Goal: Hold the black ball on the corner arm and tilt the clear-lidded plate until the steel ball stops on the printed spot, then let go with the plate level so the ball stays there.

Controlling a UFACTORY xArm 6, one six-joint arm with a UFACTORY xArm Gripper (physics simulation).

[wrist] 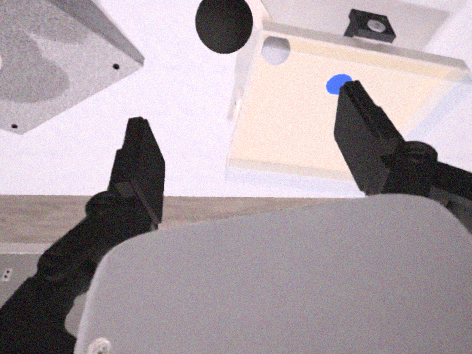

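The black ball point(224, 24) shows at the top middle of the wrist view, beside the plate's upper left corner. The clear-lidded plate point(285, 135) has a cream floor and pale clear walls. The steel ball point(276, 50) lies in the plate's upper left corner, apart from the spot. The blue printed spot point(338, 83) is to its right, partly hidden by the right finger. My gripper point(245, 124) is wide open with nothing between its fingers. The black ball is beyond the fingertips, and the right finger overlaps the plate in the view.
A grey speckled block point(95, 75) with small dark holes is at the upper left. A small black bracket point(372, 26) with a round light disc stands behind the plate's far wall. The white table's edge and a brown wooden strip point(200, 210) run below the plate.
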